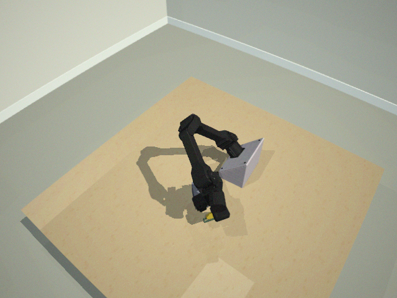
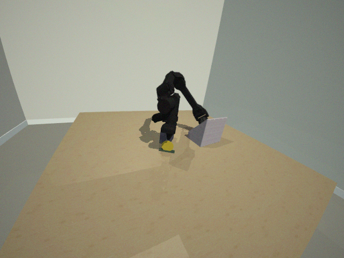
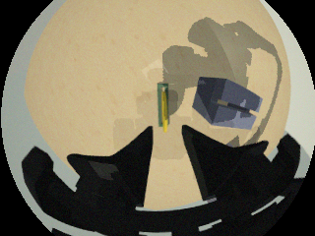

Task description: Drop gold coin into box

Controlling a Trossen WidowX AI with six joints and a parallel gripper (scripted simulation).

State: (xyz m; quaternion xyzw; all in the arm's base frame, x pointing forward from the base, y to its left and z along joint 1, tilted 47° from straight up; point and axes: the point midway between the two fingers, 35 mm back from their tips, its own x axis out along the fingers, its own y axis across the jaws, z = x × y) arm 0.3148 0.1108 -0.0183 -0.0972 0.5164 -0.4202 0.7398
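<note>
The gold coin lies 50 mm below my gripper tip.
</note>
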